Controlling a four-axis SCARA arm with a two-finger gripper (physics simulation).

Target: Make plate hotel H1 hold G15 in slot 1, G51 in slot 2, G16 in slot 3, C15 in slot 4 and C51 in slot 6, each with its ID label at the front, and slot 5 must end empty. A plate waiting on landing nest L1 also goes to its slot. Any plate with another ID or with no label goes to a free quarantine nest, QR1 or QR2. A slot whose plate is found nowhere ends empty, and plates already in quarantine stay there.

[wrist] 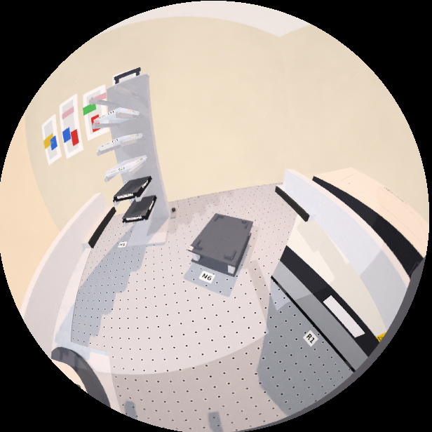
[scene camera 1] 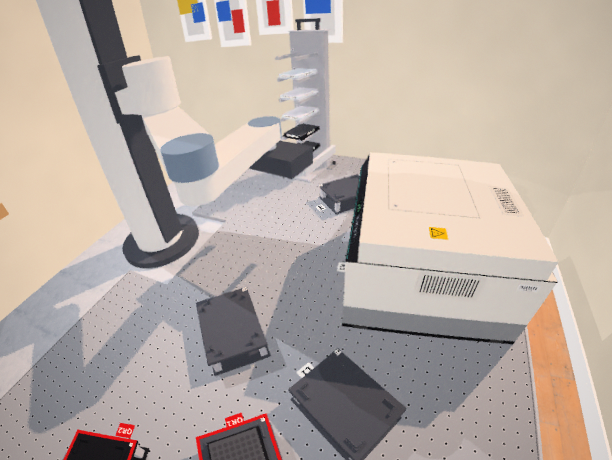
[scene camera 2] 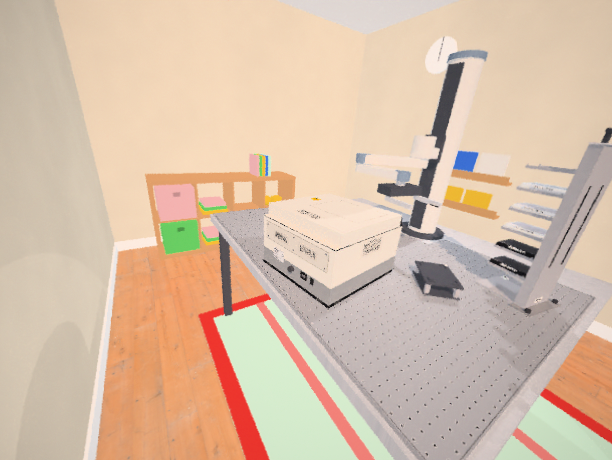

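Seen in the pictures: gripper, fingertip midpoint: [scene camera 1: 306, 143] [scene camera 2: 426, 206]; arm's base at its link origin: [scene camera 1: 161, 240] [scene camera 2: 420, 231].
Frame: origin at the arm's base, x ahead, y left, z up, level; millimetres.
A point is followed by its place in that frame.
Note:
Plate hotel H1 [scene camera 1: 322, 75] @(x 351, y 589, z 383 mm) [scene camera 2: 575, 225] @(x 302, y 629, z 307 mm) [wrist: 135, 91] stands at the far end of the table. Its two lowest slots hold black plates [scene camera 1: 301, 131] [scene camera 2: 511, 265] [wrist: 140, 209]. Slots 3, 4 and 5 hold clear plates [scene camera 1: 299, 95] @(x 303, y 487, z 333 mm) [scene camera 2: 532, 209] @(x 321, y 526, z 329 mm) [wrist: 120, 143]; the top slot is empty. The plates' IDs are too small to read surely. My gripper [scene camera 2: 412, 206] [wrist: 191, 186] is open and empty, with its fingers wide apart and facing the hotel side. Landing nest L1 [scene camera 1: 347, 400] @(x 694, y -282, z 63 mm) carries no plate. Quarantine nest QR1 [scene camera 1: 202, 447] @(x 506, y -442, z 63 mm) holds a dark welled plate [scene camera 1: 235, 446] @(x 559, y -420, z 77 mm). QR2 [scene camera 1: 100, 436] @(x 333, y -511, z 63 mm) is partly cut off; its load is unclear.
Nest N6 [scene camera 1: 342, 190] @(x 493, y 359, z 63 mm) [scene camera 2: 439, 277] @(x 527, y 409, z 63 mm) [wrist: 222, 237] is bare, between the hotel and the big cream machine [scene camera 1: 425, 200] @(x 748, y 62, z 257 mm) [scene camera 2: 330, 225] @(x 914, y 237, z 257 mm), labelled R1 in the wrist view. Another bare nest [scene camera 1: 232, 330] @(x 436, y -227, z 63 mm) stands left of L1. The arm's column [scene camera 1: 120, 150] @(x 55, y -51, z 343 mm) [scene camera 2: 455, 125] @(x 46, y 60, z 591 mm) rises at the table's edge.

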